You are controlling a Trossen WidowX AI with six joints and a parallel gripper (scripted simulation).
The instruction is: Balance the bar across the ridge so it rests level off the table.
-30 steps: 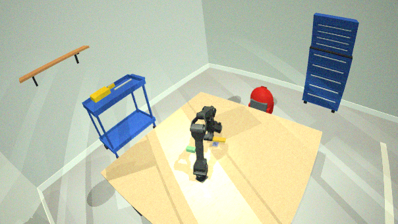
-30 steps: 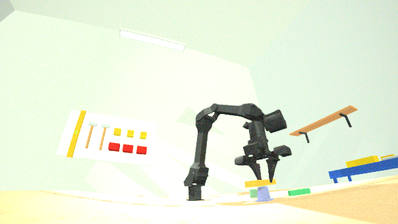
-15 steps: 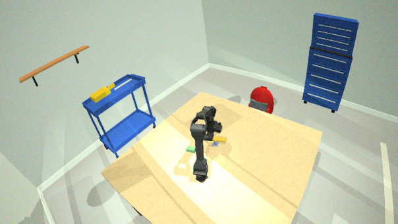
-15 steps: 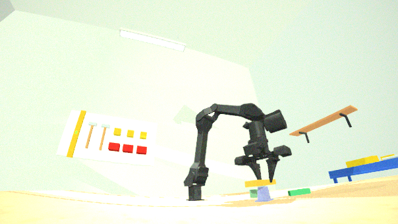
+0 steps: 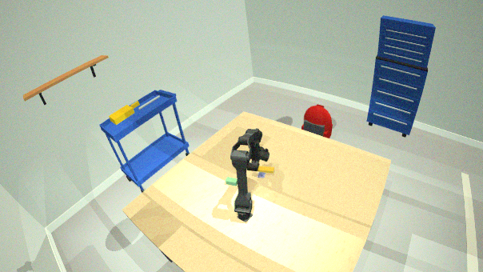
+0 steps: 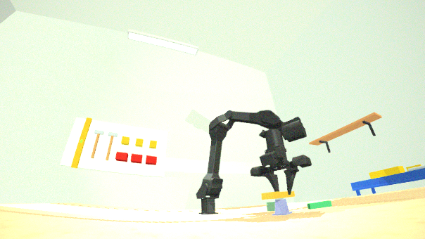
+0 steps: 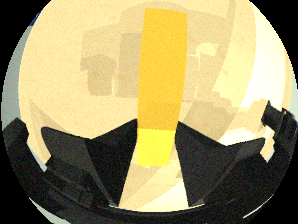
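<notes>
Right now my gripper tip is 10 mm short of the yellow bar and 30 mm to the left of it.
</notes>
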